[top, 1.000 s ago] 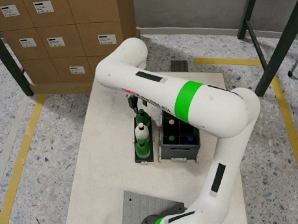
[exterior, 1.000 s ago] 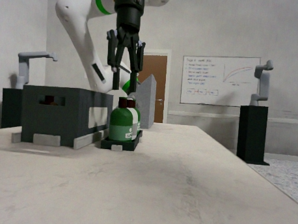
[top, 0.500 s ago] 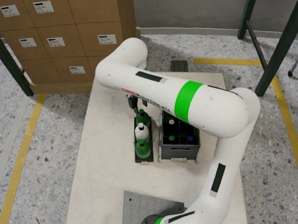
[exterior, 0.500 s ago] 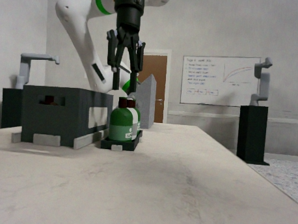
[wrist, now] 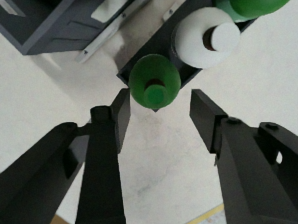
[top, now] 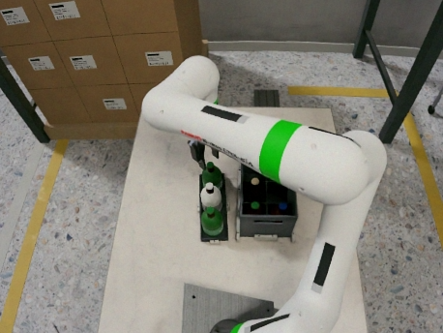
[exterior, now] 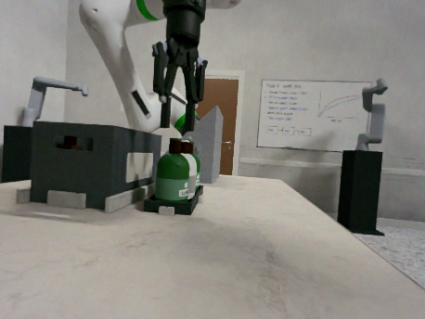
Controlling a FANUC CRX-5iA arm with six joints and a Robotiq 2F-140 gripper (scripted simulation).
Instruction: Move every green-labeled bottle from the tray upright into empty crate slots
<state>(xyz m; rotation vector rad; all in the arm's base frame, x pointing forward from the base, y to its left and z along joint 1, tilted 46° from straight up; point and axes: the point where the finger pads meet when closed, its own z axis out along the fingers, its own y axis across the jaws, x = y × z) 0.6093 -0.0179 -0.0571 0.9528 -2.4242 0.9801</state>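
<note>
The white-labeled bottle is 130 mm below my hand and 80 mm behind it. The rest, counted from my hand: dark crate: 200 mm to the right, 130 mm below, 90 mm behind; then dark tray: 200 mm below, 90 mm behind.
</note>
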